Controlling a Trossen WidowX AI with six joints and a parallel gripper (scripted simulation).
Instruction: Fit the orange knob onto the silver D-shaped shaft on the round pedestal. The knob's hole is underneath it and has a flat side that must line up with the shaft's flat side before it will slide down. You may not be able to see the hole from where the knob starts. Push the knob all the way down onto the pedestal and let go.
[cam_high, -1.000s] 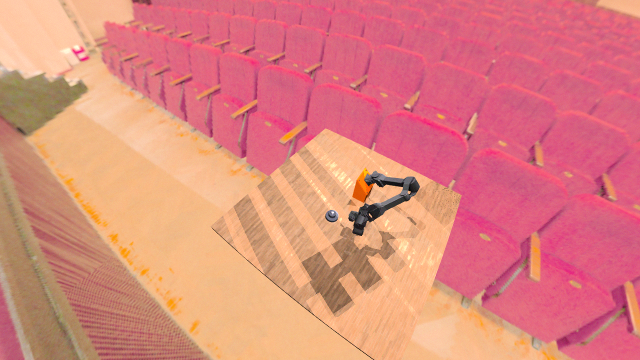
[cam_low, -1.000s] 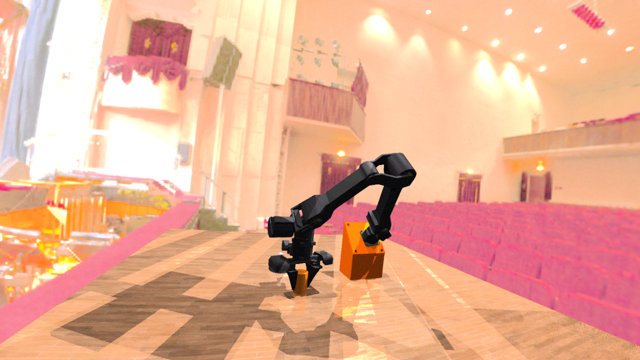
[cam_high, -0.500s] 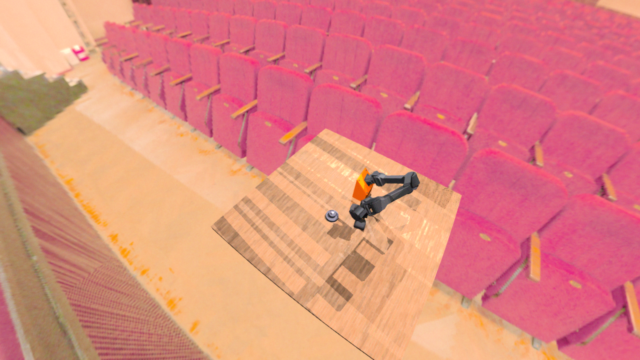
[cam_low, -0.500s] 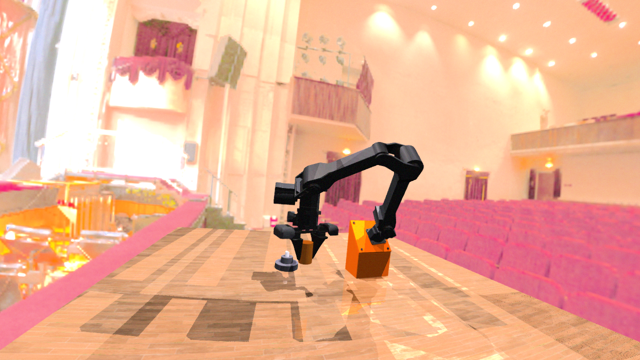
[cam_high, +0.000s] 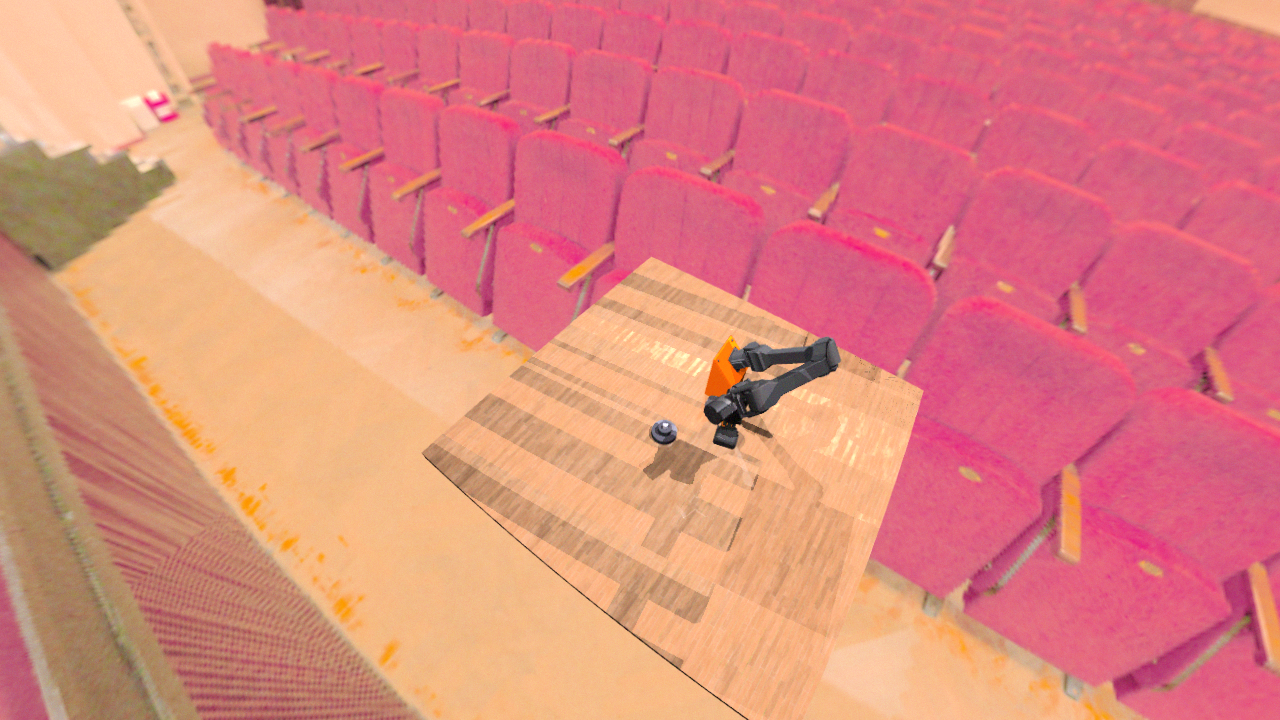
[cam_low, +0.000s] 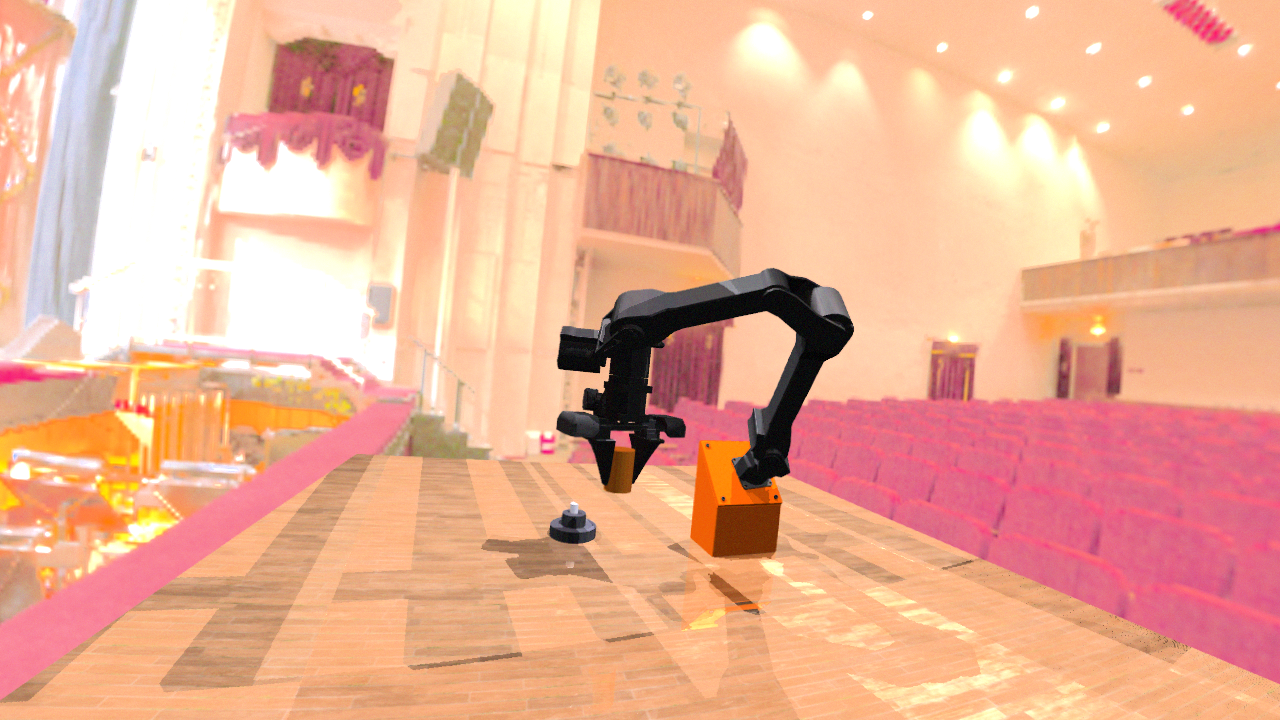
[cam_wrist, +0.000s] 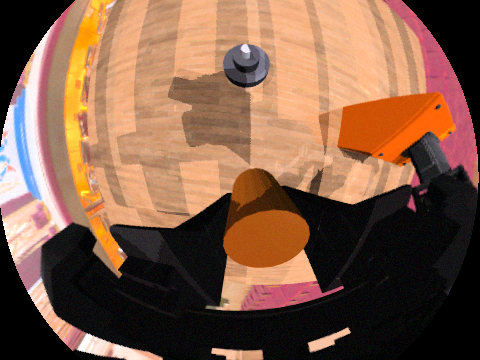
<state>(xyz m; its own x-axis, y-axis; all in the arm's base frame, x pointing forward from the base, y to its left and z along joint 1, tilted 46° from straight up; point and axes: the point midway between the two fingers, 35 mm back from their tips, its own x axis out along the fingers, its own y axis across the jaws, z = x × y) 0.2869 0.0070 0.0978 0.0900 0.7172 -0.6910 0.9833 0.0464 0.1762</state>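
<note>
Right now my gripper tip is 4 cm below the orange knob. Round my gripper tip: round pedestal 1 cm ahead, 18 cm to the right, 12 cm below.
</note>
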